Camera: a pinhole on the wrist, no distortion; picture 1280 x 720 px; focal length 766.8 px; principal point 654.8 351.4 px. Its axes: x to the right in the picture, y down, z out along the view. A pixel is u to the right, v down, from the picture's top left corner.
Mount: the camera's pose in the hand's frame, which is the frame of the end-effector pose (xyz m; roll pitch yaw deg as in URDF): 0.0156 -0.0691 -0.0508 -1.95 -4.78 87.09
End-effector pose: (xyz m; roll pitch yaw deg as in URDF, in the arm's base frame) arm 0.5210 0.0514 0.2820 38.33 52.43 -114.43
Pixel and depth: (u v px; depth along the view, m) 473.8 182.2 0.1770
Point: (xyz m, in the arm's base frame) 0.3431 0.0860 0.2567
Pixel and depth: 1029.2 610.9 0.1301
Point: 0.4535 0.0534 0.3400
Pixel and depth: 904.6 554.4 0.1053
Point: 0.4572 0.0746 0.3044
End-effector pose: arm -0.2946 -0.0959 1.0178 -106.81 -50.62 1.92
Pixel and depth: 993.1 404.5 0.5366
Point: -0.1241 0.3546 0.8267
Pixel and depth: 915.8 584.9 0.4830
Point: -0.2530 0.3077 0.7897
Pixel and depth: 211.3 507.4 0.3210
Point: -0.4989 0.2179 1.0846
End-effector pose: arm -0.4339 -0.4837 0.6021 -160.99 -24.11 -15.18
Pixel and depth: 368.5 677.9 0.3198
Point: -0.4154 -0.2008 0.3885
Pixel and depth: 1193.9 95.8 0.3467
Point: -0.1899 -0.5785 0.3388
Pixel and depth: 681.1 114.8 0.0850
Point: -0.3749 -0.4149 0.6099
